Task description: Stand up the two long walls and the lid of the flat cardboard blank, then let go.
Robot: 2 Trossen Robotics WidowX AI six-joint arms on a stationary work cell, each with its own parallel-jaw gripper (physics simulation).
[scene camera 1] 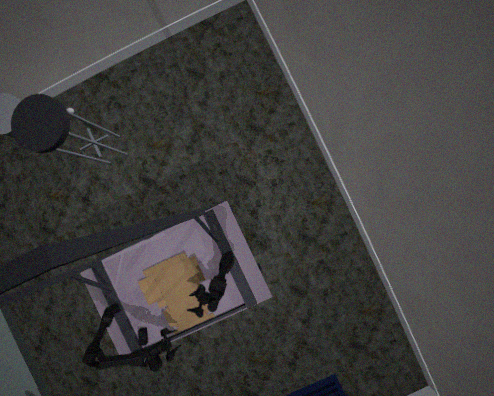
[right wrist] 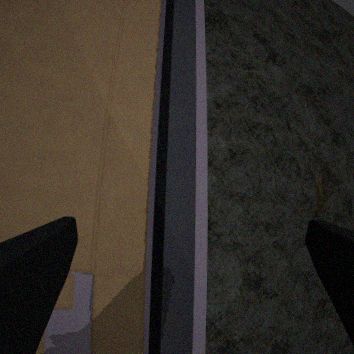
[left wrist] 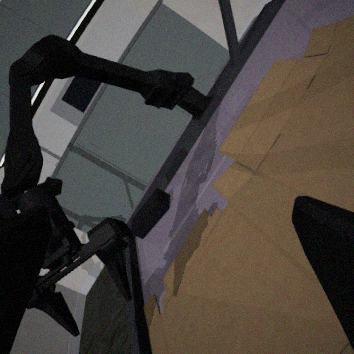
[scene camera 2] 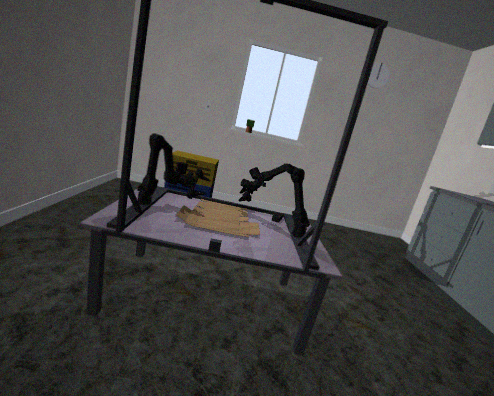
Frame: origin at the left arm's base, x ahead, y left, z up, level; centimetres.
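Seen in the pictures: left gripper, between the fingertips: (scene camera 1: 188, 302) (left wrist: 172, 213) (scene camera 2: 207, 187); right gripper, between the fingertips: (scene camera 1: 179, 337) (right wrist: 194, 231) (left wrist: 102, 318) (scene camera 2: 239, 196); left arm's base, origin of its link: (scene camera 1: 228, 256) (scene camera 2: 143, 203); right arm's base, origin of its link: (scene camera 1: 115, 308) (left wrist: 202, 107) (scene camera 2: 298, 235).
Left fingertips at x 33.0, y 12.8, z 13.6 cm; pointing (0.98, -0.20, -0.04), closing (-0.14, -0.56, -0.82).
Offsets run from my left fingertips to a thing's top centre. Level surfaces: height alone.
The tan cardboard blank (scene camera 1: 167, 283) (scene camera 2: 222, 220) (left wrist: 281, 140) (right wrist: 70, 123) lies flat in the middle of the purple table @(dz -15.5 cm) (scene camera 1: 247, 271) (scene camera 2: 159, 228). My left gripper (scene camera 1: 199, 302) (scene camera 2: 192, 181) is open and empty and hovers over one end of the blank. Only one of its fingers shows in the left wrist view. My right gripper (scene camera 1: 170, 342) (scene camera 2: 244, 194) (right wrist: 194, 231) is open and empty. It hangs above the table's long edge rail, beside the blank's long side, with floor showing under one finger.
A black overhead frame (scene camera 2: 131, 110) stands on the table's corners. Two small black blocks @(dx +12.8, dy -49.7, dz -9.7 cm) (scene camera 2: 215, 245) @(dx +49.0, dy +14.3, dz -11.9 cm) (scene camera 2: 277, 217) sit at the table's edges. A yellow and blue cabinet (scene camera 2: 206, 165) stands behind the table. A stool (scene camera 1: 54, 122) stands on the carpet far off.
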